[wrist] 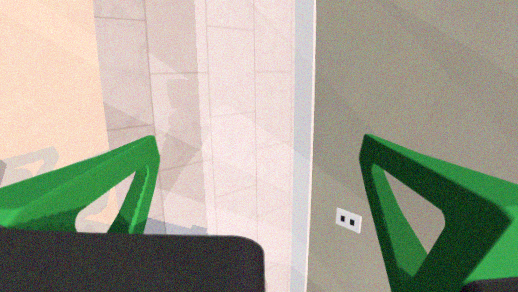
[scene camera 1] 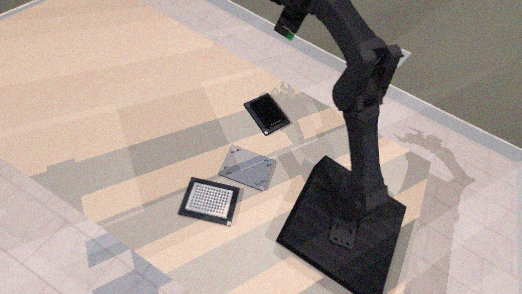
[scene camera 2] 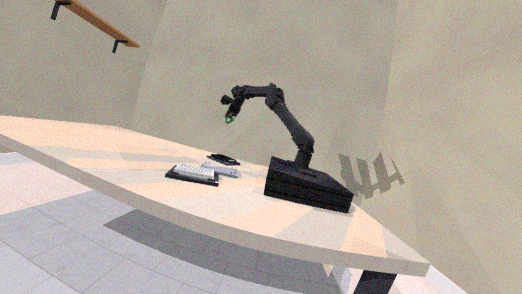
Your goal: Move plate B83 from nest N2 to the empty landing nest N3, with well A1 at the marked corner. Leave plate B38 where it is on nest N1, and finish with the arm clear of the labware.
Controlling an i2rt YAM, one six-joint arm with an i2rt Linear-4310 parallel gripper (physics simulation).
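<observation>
A white well plate (scene camera 1: 209, 200) (scene camera 2: 194, 171) sits flat on a black nest (scene camera 1: 235, 202), which has a small white mark at one corner. A grey nest (scene camera 1: 248, 168) (scene camera 2: 227, 170) with small pins near its corners is empty beside it. A black plate (scene camera 1: 267, 111) (scene camera 2: 223, 159) lies in a dark nest farther back, also with a white corner mark. The labels are too small to read, so I cannot tell which plate is B83. My gripper (scene camera 1: 289, 36) (scene camera 2: 229, 119) (wrist: 259, 146) is open and empty, high above the table and away from the plates.
The arm's black base (scene camera 1: 320, 220) (scene camera 2: 310, 187) stands on the table beside the nests. A wall shelf (scene camera 2: 97, 22) hangs at the upper left of the second scene view. A wall socket (wrist: 348, 220), floor tiles and the table edge show in the wrist view.
</observation>
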